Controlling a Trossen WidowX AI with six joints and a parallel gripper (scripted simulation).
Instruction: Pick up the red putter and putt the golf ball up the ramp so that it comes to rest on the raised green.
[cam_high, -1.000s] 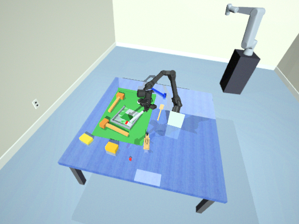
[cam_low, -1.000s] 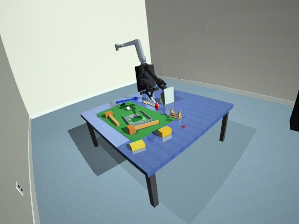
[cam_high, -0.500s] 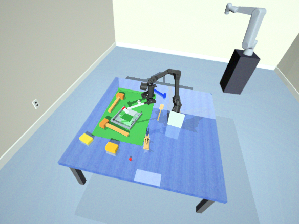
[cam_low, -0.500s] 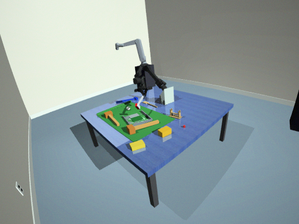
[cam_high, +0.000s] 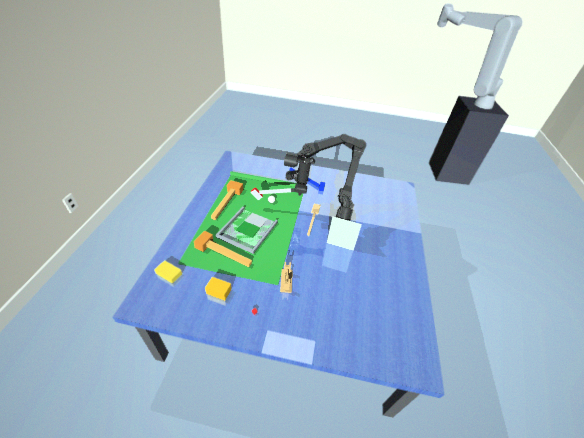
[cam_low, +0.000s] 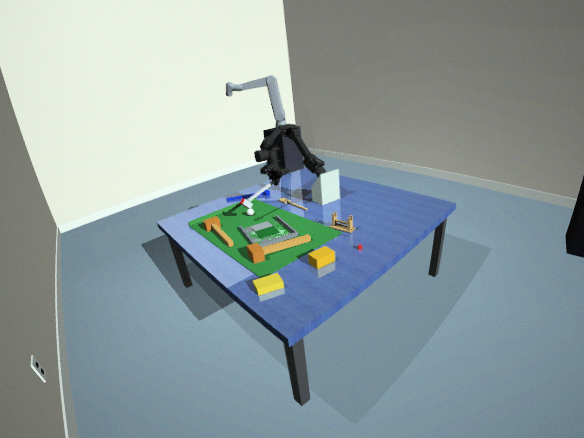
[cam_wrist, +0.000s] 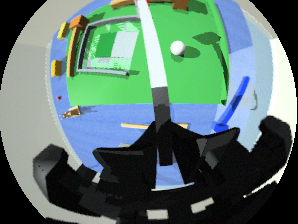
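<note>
Right now the red putter is 12 cm ahead of my gripper tip. From my gripper tip the other things lie so: green mat (25 cm ahead, 14 cm below, 9 cm to the left); then wooden rack (45 cm to the left, 11 cm below, 1 cm ahead); then white golf ball (16 cm ahead, 12 cm below, 8 cm to the right).
</note>
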